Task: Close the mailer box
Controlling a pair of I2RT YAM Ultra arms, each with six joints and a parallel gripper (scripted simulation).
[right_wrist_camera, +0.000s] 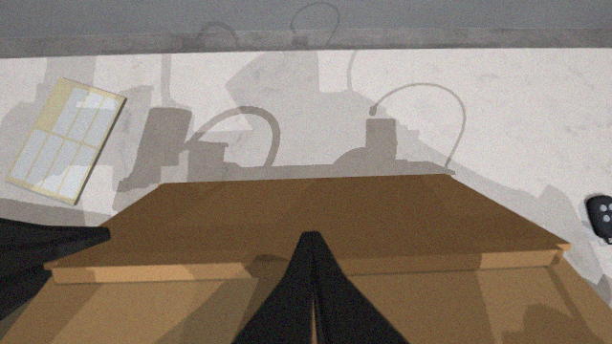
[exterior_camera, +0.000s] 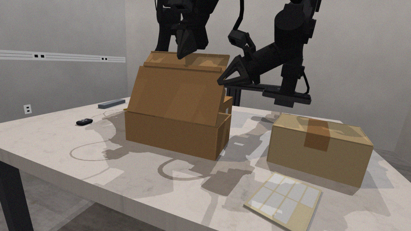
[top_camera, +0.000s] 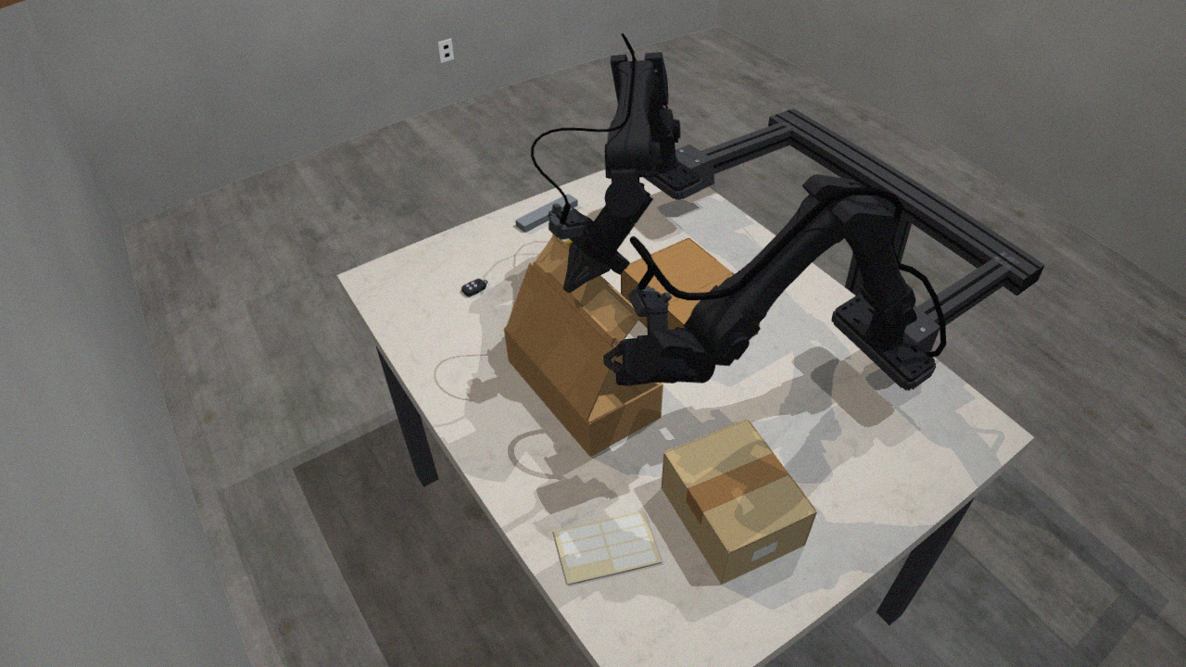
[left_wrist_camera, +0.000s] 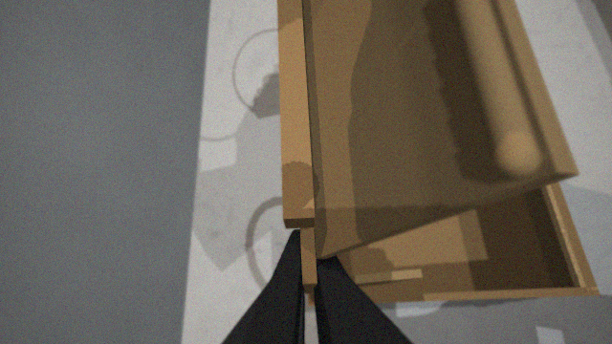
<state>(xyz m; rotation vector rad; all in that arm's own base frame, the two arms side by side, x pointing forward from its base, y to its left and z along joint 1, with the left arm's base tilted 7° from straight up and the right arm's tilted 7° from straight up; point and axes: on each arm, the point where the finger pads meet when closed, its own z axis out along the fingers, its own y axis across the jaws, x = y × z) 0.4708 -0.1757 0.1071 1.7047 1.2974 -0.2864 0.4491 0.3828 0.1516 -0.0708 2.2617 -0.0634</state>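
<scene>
My right hand is 240 mm above the grey block and 30 mm short of it. Also, from my right hand: key fob: 370 mm to the right, 250 mm below, 20 mm ahead; label sheet: 310 mm to the left, 250 mm below, 140 mm ahead; pencil: 370 mm to the right, 280 mm behind, 250 mm below.
</scene>
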